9 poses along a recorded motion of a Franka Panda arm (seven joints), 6.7 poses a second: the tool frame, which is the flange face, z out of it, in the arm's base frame.
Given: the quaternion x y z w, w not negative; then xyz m.
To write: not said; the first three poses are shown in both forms.
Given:
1: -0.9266 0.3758 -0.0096 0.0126 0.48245 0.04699 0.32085
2: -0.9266 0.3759 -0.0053 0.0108 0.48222 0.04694 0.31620
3: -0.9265 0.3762 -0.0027 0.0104 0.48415 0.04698 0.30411
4: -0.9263 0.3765 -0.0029 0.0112 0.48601 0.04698 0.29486
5: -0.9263 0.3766 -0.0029 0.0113 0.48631 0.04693 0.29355
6: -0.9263 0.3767 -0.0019 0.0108 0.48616 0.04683 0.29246
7: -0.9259 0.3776 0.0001 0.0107 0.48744 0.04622 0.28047
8: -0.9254 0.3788 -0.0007 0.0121 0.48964 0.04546 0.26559
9: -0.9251 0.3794 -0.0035 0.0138 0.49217 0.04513 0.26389
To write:
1: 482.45 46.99 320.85 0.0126 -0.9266 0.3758 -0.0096
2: 482.22 46.94 316.20 0.0108 -0.9266 0.3759 -0.0053
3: 484.15 46.98 304.11 0.0104 -0.9265 0.3762 -0.0027
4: 486.01 46.98 294.86 0.0112 -0.9263 0.3765 -0.0029
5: 486.31 46.93 293.55 0.0113 -0.9263 0.3766 -0.0029
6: 486.16 46.83 292.46 0.0108 -0.9263 0.3767 -0.0019
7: 487.44 46.22 280.47 0.0107 -0.9259 0.3776 0.0001
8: 489.64 45.46 265.59 0.0121 -0.9254 0.3788 -0.0007
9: 492.17 45.13 263.89 0.0138 -0.9251 0.3794 -0.0035
